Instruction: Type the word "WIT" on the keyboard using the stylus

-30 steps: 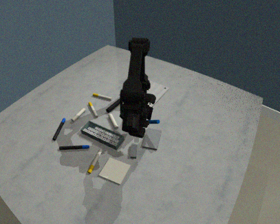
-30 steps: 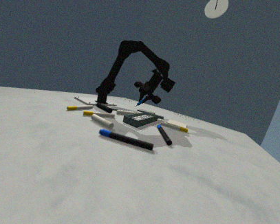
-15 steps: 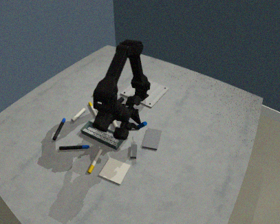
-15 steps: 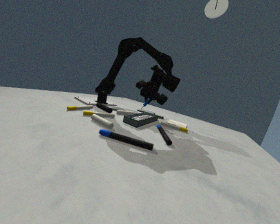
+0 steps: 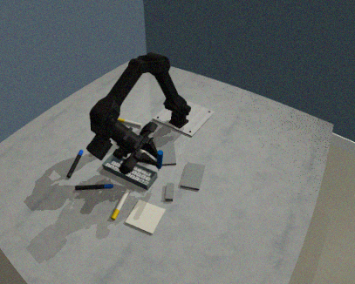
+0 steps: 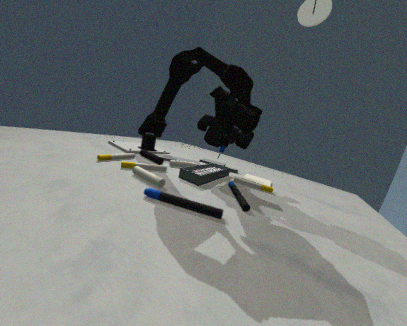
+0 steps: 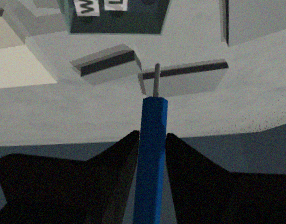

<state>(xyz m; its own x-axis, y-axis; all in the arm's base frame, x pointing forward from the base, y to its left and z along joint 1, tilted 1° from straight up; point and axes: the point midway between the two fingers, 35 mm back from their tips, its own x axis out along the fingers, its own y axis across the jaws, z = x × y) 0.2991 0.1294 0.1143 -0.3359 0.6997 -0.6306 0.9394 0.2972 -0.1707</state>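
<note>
The thin grey tip is 10 mm to the right of my gripper tip and 40 mm below it. Also, from my gripper tip: white pad: 140 mm ahead, 60 mm to the left, 90 mm below; small grey block: 20 mm ahead, 50 mm to the left, 90 mm below; blue stylus: 10 mm below.
</note>
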